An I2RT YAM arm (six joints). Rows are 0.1 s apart.
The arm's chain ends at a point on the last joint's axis. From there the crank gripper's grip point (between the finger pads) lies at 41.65 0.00 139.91 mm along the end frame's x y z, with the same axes.
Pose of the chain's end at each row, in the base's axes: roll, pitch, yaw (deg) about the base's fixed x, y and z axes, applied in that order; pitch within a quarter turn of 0, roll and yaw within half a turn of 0; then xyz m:
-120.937, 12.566, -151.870, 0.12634, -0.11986, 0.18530
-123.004, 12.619, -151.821, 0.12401, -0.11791, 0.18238
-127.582, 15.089, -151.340, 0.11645, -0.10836, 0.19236
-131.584, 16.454, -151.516, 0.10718, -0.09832, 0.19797
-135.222, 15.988, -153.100, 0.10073, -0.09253, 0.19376
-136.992, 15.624, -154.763, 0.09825, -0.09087, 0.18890
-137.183, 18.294, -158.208, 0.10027, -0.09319, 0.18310
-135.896, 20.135, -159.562, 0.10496, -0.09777, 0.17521
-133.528, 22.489, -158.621, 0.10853, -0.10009, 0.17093
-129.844, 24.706, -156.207, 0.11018, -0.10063, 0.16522
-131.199, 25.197, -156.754, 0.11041, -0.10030, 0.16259
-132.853, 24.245, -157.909, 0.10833, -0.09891, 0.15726
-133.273, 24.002, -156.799, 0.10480, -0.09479, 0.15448
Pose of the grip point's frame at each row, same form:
-120.937, 12.566, -151.870, 0.16087, -0.23748, 0.10603
-123.004, 12.619, -151.821, 0.15827, -0.23267, 0.09891
-127.582, 15.089, -151.340, 0.15383, -0.21429, 0.09913
-131.584, 16.454, -151.516, 0.14510, -0.19681, 0.09712
-135.222, 15.988, -153.100, 0.13400, -0.18615, 0.08682
-136.992, 15.624, -154.763, 0.12758, -0.18255, 0.07915
-137.183, 18.294, -158.208, 0.12876, -0.18421, 0.07259
-135.896, 20.135, -159.562, 0.13473, -0.19059, 0.06655
-133.528, 22.489, -158.621, 0.14399, -0.19514, 0.06597
-129.844, 24.706, -156.207, 0.15318, -0.19907, 0.06638
-131.199, 25.197, -156.754, 0.15338, -0.19642, 0.06147
-132.853, 24.245, -157.909, 0.14792, -0.19354, 0.05339
-133.273, 24.002, -156.799, 0.14582, -0.18804, 0.04993

